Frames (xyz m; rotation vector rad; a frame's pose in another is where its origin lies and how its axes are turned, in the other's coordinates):
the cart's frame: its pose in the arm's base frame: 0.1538 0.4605 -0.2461 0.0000 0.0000 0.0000
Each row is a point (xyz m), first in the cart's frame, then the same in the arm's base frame.
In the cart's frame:
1: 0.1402 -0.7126 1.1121
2: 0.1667 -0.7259 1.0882
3: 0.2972 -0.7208 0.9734
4: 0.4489 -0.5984 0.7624
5: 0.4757 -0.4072 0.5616
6: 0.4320 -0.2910 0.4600
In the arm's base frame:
1: 0.2940 -0.2521 0.8660
2: 0.3205 -0.2654 0.8421
3: 0.4510 -0.2603 0.7273
4: 0.6027 -0.1379 0.5163
5: 0.6295 0.0533 0.3155
6: 0.5858 0.1695 0.2139

